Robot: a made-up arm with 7 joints. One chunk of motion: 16 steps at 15 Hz.
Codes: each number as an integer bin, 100 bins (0 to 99) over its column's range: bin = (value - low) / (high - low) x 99, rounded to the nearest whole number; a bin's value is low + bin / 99 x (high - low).
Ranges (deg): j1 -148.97..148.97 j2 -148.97..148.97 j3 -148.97..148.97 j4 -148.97..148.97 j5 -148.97..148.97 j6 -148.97..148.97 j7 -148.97..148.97
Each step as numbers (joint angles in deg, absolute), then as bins.
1 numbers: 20.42 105.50 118.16 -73.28 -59.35 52.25 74.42
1 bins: 56 85 89 25 30 67 74
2 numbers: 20.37 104.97 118.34 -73.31 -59.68 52.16 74.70
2 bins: 56 84 89 25 30 67 74
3 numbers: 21.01 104.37 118.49 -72.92 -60.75 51.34 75.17
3 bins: 56 84 89 25 29 67 74
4 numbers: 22.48 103.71 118.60 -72.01 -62.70 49.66 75.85
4 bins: 57 84 89 26 29 66 75
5 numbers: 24.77 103.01 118.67 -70.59 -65.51 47.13 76.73
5 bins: 58 84 89 26 28 65 75
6 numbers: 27.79 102.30 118.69 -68.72 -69.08 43.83 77.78
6 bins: 59 83 89 27 27 64 75
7 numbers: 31.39 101.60 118.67 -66.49 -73.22 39.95 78.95
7 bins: 60 83 89 27 25 63 76
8 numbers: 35.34 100.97 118.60 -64.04 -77.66 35.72 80.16
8 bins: 61 83 89 28 24 61 76
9 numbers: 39.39 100.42 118.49 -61.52 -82.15 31.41 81.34
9 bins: 63 83 89 29 22 60 77
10 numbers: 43.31 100.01 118.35 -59.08 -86.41 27.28 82.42
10 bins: 64 83 89 30 21 59 77
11 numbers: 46.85 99.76 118.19 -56.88 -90.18 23.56 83.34
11 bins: 65 83 89 31 20 57 77
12 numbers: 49.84 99.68 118.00 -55.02 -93.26 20.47 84.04
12 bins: 66 83 89 31 19 56 77
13 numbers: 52.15 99.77 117.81 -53.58 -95.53 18.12 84.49
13 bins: 67 83 89 32 18 56 78
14 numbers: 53.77 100.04 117.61 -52.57 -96.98 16.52 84.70
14 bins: 67 83 89 32 17 55 78
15 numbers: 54.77 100.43 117.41 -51.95 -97.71 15.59 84.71
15 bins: 68 83 89 32 17 55 78
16 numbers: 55.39 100.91 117.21 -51.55 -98.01 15.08 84.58
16 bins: 68 83 88 32 17 55 78
